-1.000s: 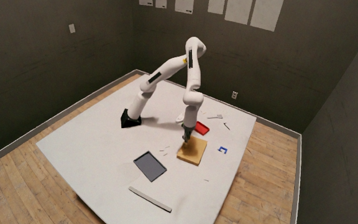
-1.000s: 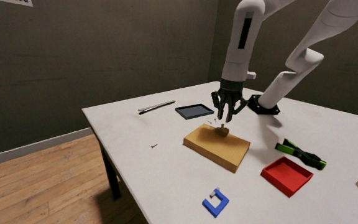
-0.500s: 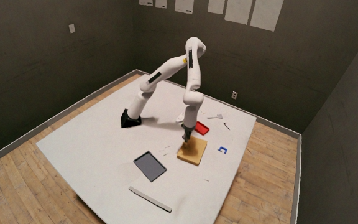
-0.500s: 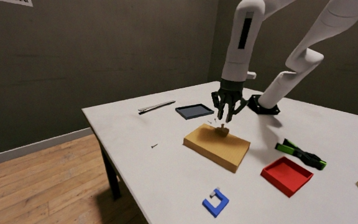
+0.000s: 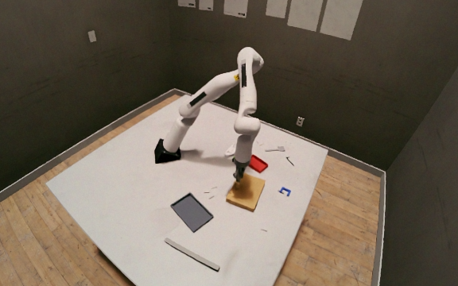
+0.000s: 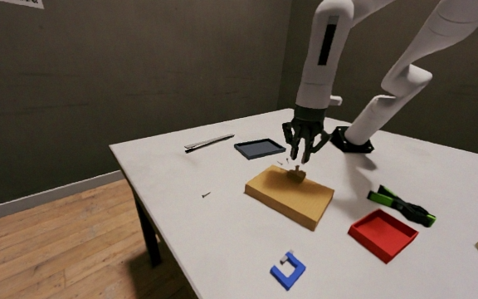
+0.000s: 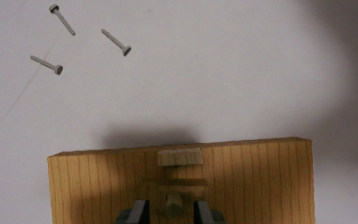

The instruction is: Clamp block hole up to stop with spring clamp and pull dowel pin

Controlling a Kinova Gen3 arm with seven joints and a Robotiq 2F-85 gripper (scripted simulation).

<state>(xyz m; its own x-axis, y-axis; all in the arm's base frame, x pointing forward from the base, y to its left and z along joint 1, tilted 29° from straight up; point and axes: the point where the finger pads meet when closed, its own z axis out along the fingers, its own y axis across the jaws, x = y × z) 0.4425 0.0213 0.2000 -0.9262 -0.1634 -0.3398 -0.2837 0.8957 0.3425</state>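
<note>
Now: the dowel pin 5 cm below my hand. Round my hand: grey tray (26 cm to the right, 10 cm below, 6 cm behind); red tray (22 cm to the left, 10 cm below, 6 cm behind); small wooden block (7 cm below).
</note>
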